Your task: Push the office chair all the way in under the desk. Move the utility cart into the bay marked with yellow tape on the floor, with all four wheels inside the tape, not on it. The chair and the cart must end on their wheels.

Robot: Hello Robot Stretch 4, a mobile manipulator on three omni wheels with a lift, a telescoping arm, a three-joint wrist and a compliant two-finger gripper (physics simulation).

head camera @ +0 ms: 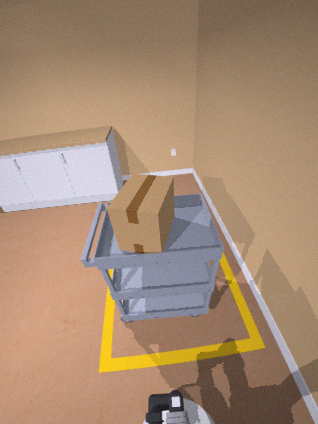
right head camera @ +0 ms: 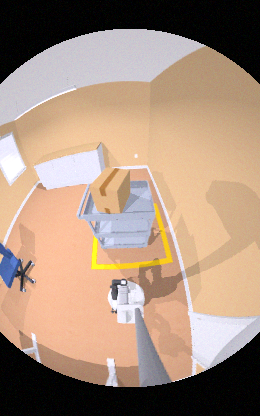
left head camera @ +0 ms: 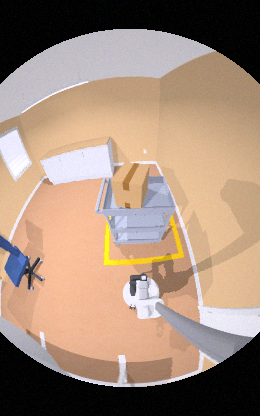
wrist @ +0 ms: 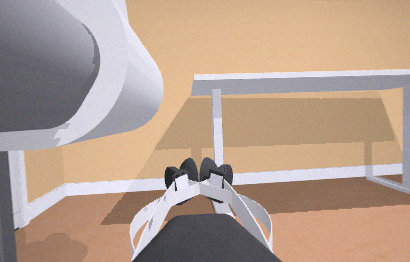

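Observation:
The grey utility cart stands upright, with a cardboard box on its top tray. Its two near wheels are inside the yellow tape; its far wheels are hidden. The blue office chair stands at the far left, partly cut off, away from the desk. The white desk shows in the wrist view. My gripper is shut and empty, with its fingertips close together, low in front of the desk and away from chair and cart.
A white cabinet stands along the back wall, left of the cart. The right wall runs close beside the bay. The robot's round base is on the near side of the tape. A window is at the left.

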